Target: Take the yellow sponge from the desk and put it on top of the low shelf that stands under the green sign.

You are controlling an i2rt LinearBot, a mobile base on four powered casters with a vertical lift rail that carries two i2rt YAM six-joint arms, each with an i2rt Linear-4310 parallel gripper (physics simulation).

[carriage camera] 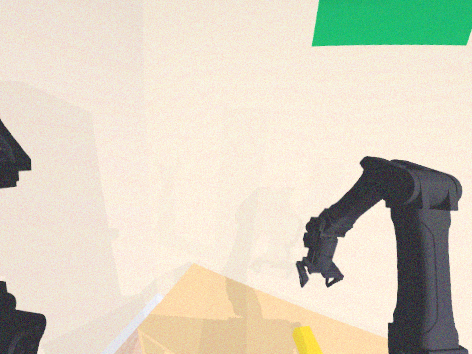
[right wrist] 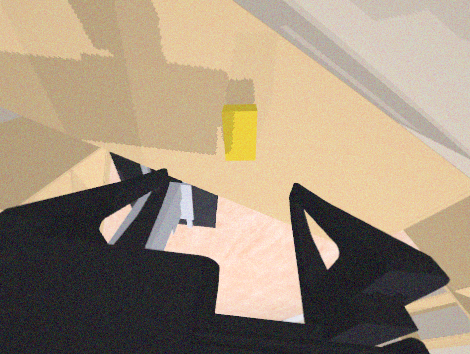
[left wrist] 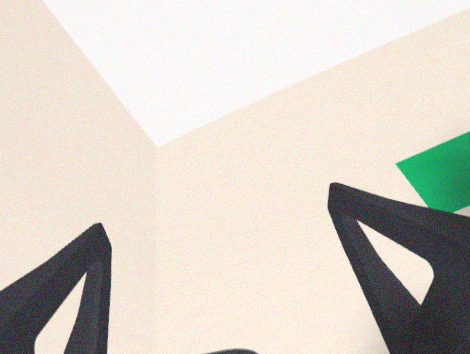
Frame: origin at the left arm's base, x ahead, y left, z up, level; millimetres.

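Where they show: left gripper, between the fingertips: [left wrist: 219, 214]; right gripper, between the fingertips: [carriage camera: 314, 286] [right wrist: 229, 182].
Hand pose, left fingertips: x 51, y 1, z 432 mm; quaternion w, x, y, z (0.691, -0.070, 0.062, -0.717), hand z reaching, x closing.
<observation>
After its pixels a point has its place.
The yellow sponge [carriage camera: 307, 339] @[y -633, x 258, z -288 mm] [right wrist: 242, 135] @[y -639, x 257, z -288 mm] rests on the light wooden top of the low shelf [carriage camera: 195, 287] @[y -179, x 477, z -333 mm] [right wrist: 310, 125] @[y -776, x 276, z -333 mm], below the green sign [carriage camera: 392, 22] @[y -730, x 434, z 764 mm] [left wrist: 445, 172] @[y -617, x 481, z 816 mm] on the wall. In the carriage view the sponge's lower end is cut off by the picture edge. My right gripper [carriage camera: 315, 286] @[y -625, x 310, z -83 mm] [right wrist: 229, 182] @[y -625, x 310, z -83 mm] is open and empty, above the wooden top and apart from the sponge, which shows beyond its fingertips in the right wrist view. My left gripper [left wrist: 219, 214] @[y 1, x 51, z 432 mm] is open and empty, facing the wall and ceiling. The desk cannot be made out.
A pale wall [carriage camera: 200, 150] @[y -148, x 675, z 297 mm] rises behind the shelf. Parts of my left arm [carriage camera: 20, 325] @[y -33, x 24, z 138 mm] show at the left edge of the carriage view. A pale strip [carriage camera: 132, 322] @[y 261, x 591, z -857 mm] runs along the left of the wooden top. Pinkish floor [right wrist: 255, 260] @[y -1014, x -1519, z -943 mm] shows between the right fingers.
</observation>
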